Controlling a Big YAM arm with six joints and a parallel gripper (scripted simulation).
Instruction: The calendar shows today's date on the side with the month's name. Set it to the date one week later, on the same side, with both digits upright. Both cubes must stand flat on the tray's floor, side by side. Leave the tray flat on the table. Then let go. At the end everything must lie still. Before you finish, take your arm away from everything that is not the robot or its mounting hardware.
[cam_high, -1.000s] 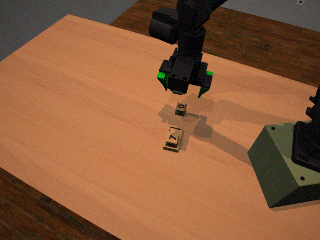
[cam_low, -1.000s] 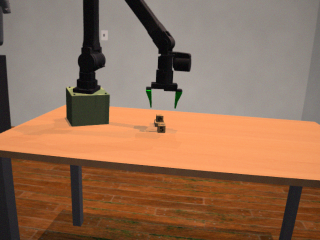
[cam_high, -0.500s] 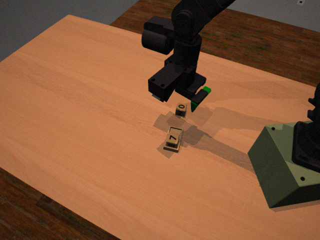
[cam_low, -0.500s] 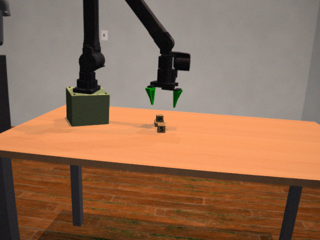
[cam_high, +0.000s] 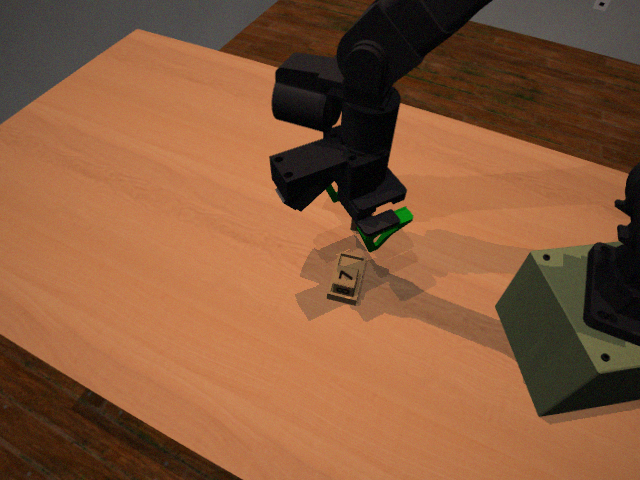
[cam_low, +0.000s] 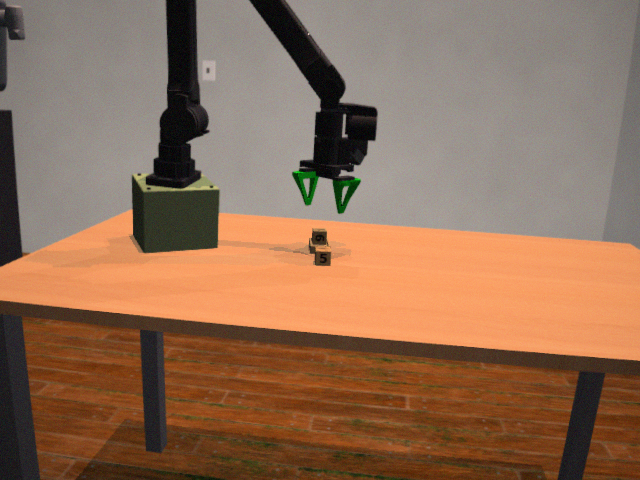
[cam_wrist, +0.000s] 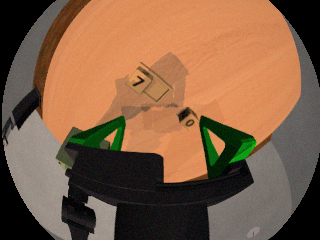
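Right now the tray is 1 cm behind my hand, 3 cm to the left of it and 10 cm below it.
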